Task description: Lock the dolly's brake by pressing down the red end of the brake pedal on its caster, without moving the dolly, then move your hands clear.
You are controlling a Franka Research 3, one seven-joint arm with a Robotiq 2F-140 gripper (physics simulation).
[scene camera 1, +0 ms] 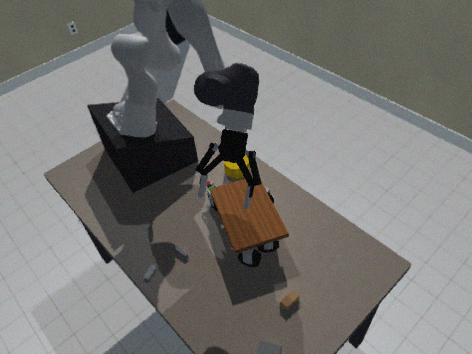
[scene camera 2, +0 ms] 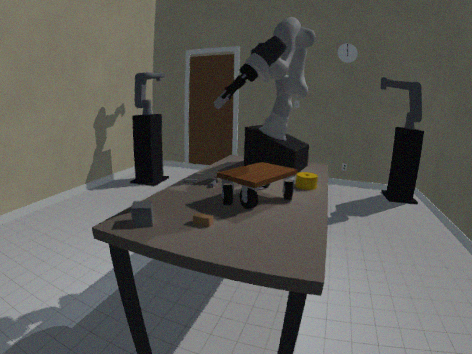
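The dolly has a brown wooden deck (scene camera 1: pixel 250 218) (scene camera 2: pixel 257 173) and stands upright on black-wheeled casters on the table. The brake pedal's red end (scene camera 1: pixel 208 183) and green part (scene camera 1: pixel 211 188) show at the deck's corner nearest the robot base in scene camera 1; the pedal is hidden in scene camera 2. Whether the red end is down or up is too small to tell. My gripper (scene camera 1: pixel 224 194) (scene camera 2: pixel 219 103) is open and empty. It hangs well above the table in scene camera 2, clear of the dolly, and its fingers overlap the dolly's near-base end in scene camera 1.
A yellow cylinder (scene camera 1: pixel 235 170) (scene camera 2: pixel 306 181) stands beside the dolly. An orange block (scene camera 1: pixel 289 301) (scene camera 2: pixel 203 220) and a grey block (scene camera 1: pixel 270 348) (scene camera 2: pixel 142 214) lie toward the table's far end from the base. Two small grey pieces (scene camera 1: pixel 181 253) (scene camera 1: pixel 150 272) lie near one long edge.
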